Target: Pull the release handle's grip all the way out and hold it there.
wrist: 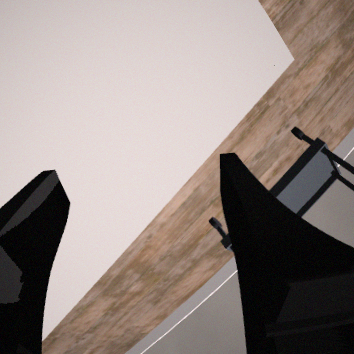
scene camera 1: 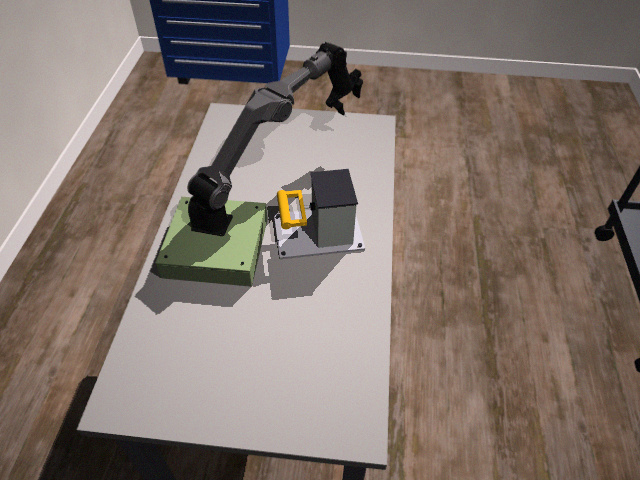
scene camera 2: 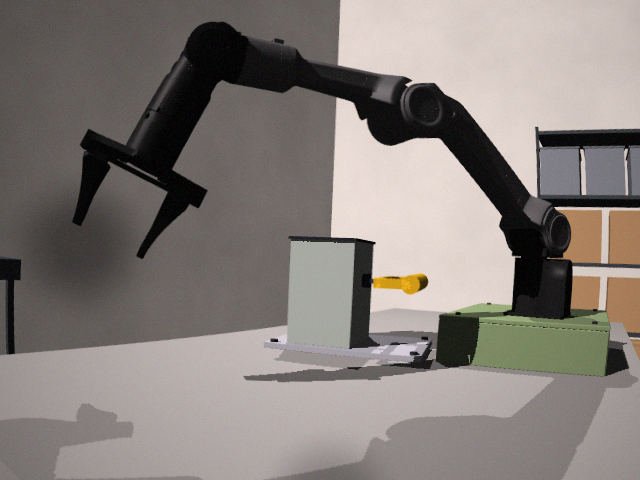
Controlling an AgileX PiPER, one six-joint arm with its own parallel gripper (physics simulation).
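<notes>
The release handle's yellow grip (scene camera 1: 284, 209) (scene camera 2: 415, 283) is a rectangular loop on the side of a grey-green box (scene camera 1: 336, 226) (scene camera 2: 320, 294) with a dark lid. The grip faces the arm's base, and a short thin rod shows between its loop and the box in scene camera 1. The box stands on a pale plate (scene camera 1: 295, 249) bolted down at its corners. My gripper (scene camera 1: 349, 103) (scene camera 2: 108, 239) (wrist: 137, 180) is open and empty. It hangs high over the table's far end, well away from the grip. The grip does not show in the wrist view.
The arm's base is on a green block (scene camera 1: 206, 260) (scene camera 2: 542, 347), close beside the plate on the grip's side. The box and plate stand on a light table (scene camera 1: 242, 361) (scene camera 2: 170, 392) (wrist: 125, 90). A blue drawer cabinet (scene camera 1: 219, 33) stands behind the table, and a cart (wrist: 307, 182) stands off its edge.
</notes>
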